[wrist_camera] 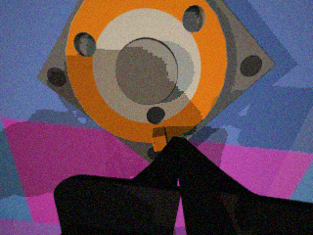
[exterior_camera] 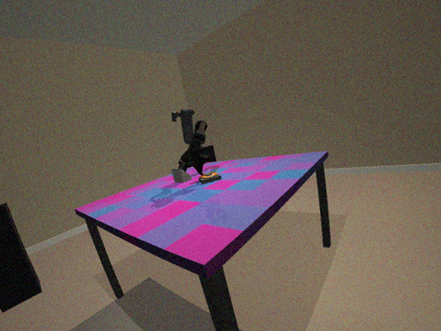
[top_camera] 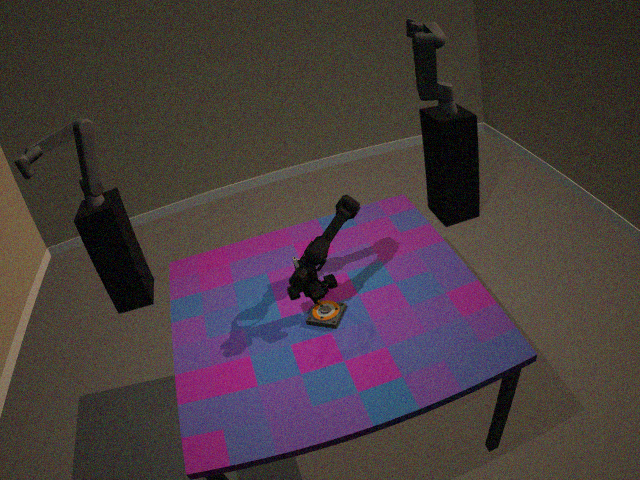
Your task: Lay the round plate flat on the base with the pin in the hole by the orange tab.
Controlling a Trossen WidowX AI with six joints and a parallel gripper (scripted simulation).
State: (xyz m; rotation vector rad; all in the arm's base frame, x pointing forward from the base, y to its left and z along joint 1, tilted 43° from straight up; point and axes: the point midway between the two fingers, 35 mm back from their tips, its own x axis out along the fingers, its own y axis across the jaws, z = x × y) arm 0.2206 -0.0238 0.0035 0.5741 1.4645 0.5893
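Right now my gripper tip is 40 mm short of the square grey base, 30 mm to the right of it and 20 mm above it.
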